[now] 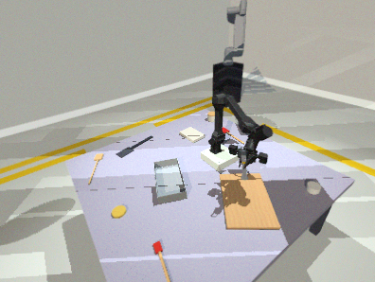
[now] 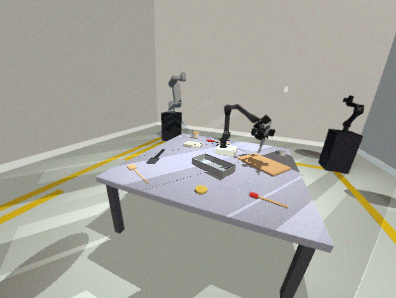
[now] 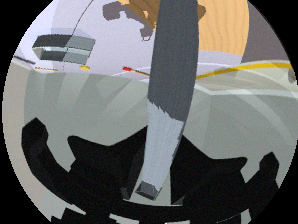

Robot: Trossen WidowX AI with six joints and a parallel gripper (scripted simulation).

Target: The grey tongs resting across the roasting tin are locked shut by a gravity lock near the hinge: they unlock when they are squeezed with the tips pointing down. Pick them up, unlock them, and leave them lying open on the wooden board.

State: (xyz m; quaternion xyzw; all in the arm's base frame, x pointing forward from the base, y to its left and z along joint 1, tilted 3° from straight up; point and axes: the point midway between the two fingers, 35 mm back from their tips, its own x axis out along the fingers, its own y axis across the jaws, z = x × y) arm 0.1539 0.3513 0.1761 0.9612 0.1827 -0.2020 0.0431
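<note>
My gripper tip is now 4 cm past the wooden board, 1 cm to the right of it and 22 cm above it. From my gripper tip the other things lie so: yellow disc: 53 cm ahead, 34 cm to the right, 22 cm below; then white puck: 36 cm behind, 20 cm to the left, 21 cm below; then roasting tin: 20 cm ahead, 36 cm to the right, 20 cm below.
</note>
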